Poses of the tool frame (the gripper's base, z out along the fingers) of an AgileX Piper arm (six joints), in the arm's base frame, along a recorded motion.
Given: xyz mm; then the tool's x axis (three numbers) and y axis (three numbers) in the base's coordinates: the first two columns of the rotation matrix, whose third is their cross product.
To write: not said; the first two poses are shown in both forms.
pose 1, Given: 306.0 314.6 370.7 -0.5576 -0.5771 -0.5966 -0.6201 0.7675 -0.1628
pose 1, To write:
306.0 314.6 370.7
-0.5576 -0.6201 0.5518
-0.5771 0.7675 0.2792
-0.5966 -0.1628 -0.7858

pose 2, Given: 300.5 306.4 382.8 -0.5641 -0.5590 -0.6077 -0.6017 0.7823 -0.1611
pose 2, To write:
300.5 306.4 382.8
-0.5641 -0.6017 0.5655
-0.5590 0.7823 0.2748
-0.6077 -0.1611 -0.7776

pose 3, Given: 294.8 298.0 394.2 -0.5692 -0.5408 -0.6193 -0.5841 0.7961 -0.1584
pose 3, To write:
294.8 298.0 394.2
-0.5692 -0.5841 0.5787
-0.5408 0.7961 0.2716
-0.6193 -0.1584 -0.7690

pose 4, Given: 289.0 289.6 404.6 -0.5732 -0.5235 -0.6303 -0.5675 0.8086 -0.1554
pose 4, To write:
289.0 289.6 404.6
-0.5732 -0.5675 0.5910
-0.5235 0.8086 0.2686
-0.6303 -0.1554 -0.7606

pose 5, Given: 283.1 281.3 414.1 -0.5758 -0.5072 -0.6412 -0.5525 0.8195 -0.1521
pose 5, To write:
283.1 281.3 414.1
-0.5758 -0.5525 0.6026
-0.5072 0.8195 0.2667
-0.6412 -0.1521 -0.7521

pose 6, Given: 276.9 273.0 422.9 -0.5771 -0.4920 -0.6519 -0.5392 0.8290 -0.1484
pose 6, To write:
276.9 273.0 422.9
-0.5771 -0.5392 0.6134
-0.4920 0.8290 0.2659
-0.6519 -0.1484 -0.7437

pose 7, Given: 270.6 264.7 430.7 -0.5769 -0.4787 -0.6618 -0.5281 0.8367 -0.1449
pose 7, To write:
270.6 264.7 430.7
-0.5769 -0.5281 0.6231
-0.4787 0.8367 0.2659
-0.6618 -0.1449 -0.7355

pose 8, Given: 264.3 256.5 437.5 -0.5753 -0.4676 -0.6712 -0.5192 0.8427 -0.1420
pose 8, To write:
264.3 256.5 437.5
-0.5753 -0.5192 0.6320
-0.4676 0.8427 0.2668
-0.6712 -0.1420 -0.7276

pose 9, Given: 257.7 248.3 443.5 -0.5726 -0.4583 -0.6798 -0.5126 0.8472 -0.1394
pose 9, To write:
257.7 248.3 443.5
-0.5726 -0.5126 0.6398
-0.4583 0.8472 0.2686
-0.6798 -0.1394 -0.7200

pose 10, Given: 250.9 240.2 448.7 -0.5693 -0.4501 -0.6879 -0.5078 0.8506 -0.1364
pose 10, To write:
250.9 240.2 448.7
-0.5693 -0.5078 0.6465
-0.4501 0.8506 0.2717
-0.6879 -0.1364 -0.7128

